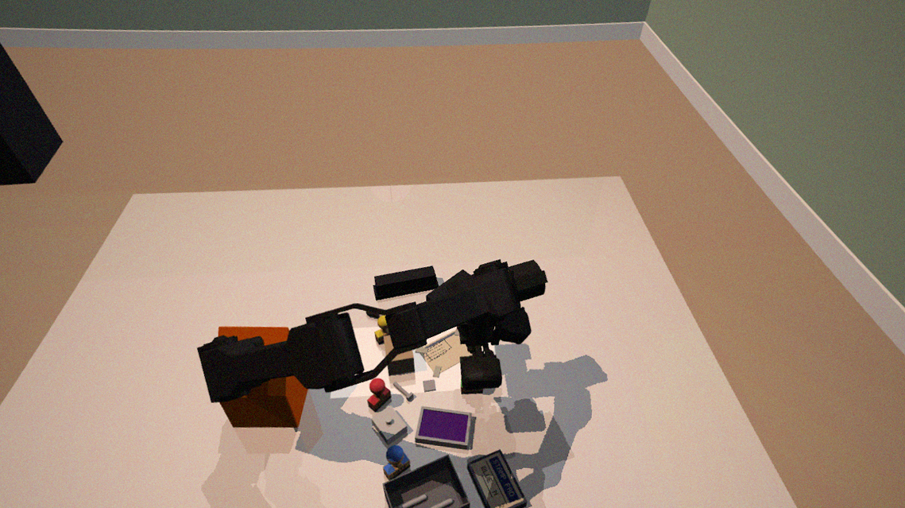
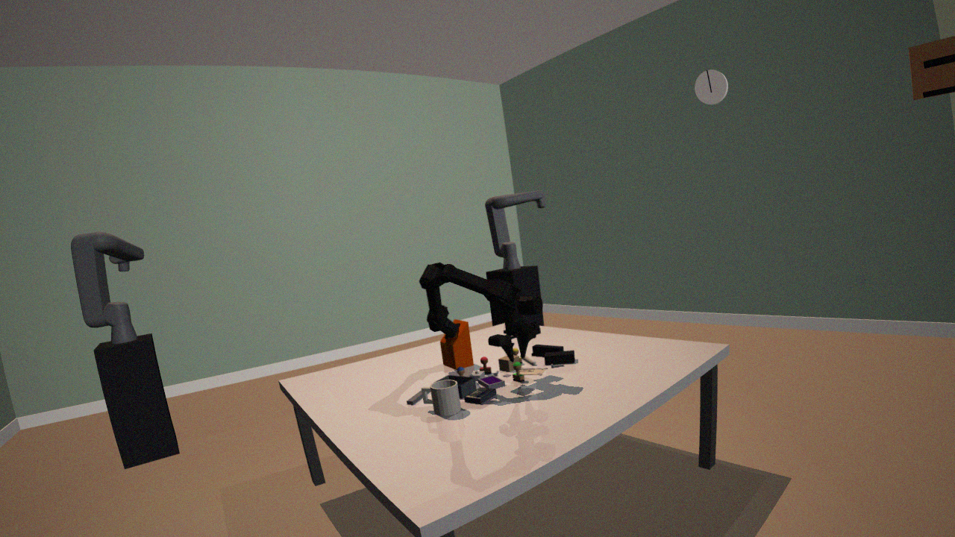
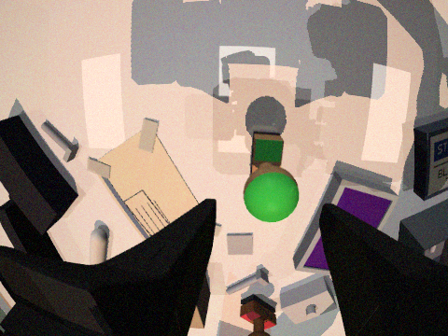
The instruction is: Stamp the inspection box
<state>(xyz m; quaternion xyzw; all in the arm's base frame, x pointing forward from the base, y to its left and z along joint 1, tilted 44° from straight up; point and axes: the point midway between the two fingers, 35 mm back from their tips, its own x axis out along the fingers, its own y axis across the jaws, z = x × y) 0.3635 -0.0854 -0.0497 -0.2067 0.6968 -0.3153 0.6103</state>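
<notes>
Now: the green-knobbed PASS stamp 60 mm below my gripper tip. Also, from my gripper tip: tan block: 130 mm behind, 80 mm to the left, 50 mm below; purple ink pad: 70 mm to the right, 70 mm below, 70 mm behind; tan card: 90 mm to the left, 80 mm below, 30 mm behind.
</notes>
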